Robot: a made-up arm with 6 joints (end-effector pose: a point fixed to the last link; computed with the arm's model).
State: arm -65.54 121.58 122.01 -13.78 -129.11 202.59
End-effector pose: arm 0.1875 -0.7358 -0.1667 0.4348 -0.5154 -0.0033 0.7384
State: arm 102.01 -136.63 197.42 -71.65 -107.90 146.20
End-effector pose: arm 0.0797 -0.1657 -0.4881 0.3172 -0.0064 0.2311 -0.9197
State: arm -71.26 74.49 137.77 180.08 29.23 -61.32
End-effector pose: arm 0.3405 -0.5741 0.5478 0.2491 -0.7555 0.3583 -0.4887
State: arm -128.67 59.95 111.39 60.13 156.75 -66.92
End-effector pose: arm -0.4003 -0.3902 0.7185 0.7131 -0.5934 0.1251 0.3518
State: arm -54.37 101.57 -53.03 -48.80 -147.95 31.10
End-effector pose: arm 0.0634 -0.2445 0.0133 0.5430 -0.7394 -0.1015 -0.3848
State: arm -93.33 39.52 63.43 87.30 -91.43 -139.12
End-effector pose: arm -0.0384 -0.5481 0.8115 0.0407 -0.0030 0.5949 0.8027
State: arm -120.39 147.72 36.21 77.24 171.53 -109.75
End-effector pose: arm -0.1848 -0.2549 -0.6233 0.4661 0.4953 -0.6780 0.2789
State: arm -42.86 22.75 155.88 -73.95 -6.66 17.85
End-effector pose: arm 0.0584 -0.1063 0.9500 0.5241 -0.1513 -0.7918 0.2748
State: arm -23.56 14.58 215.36 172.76 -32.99 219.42
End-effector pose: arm -0.0553 0.1735 0.5621 0.4629 0.0202 0.8734 0.1498
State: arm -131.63 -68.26 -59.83 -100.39 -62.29 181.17
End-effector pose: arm 0.1570 0.1392 0.2593 0.5146 -0.6447 0.3431 -0.4493
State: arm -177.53 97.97 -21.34 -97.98 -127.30 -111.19
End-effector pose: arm -0.2824 -0.0314 -0.1047 0.4405 -0.3559 0.1204 -0.8154
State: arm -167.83 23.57 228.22 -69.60 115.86 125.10
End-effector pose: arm 0.0797 0.0664 0.6504 0.0612 0.3869 0.9200 0.0122
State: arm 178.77 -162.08 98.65 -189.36 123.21 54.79
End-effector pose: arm 0.1883 -0.1402 -0.6514 0.8144 -0.4455 -0.2791 -0.2458
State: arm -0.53 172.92 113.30 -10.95 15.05 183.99
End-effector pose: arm 0.1860 -0.1372 -0.6484 0.0455 -0.9230 0.0490 0.3791
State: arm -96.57 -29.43 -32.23 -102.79 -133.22 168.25
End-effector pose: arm 0.0296 -0.0103 0.4774 0.7166 -0.6149 -0.2818 0.1701
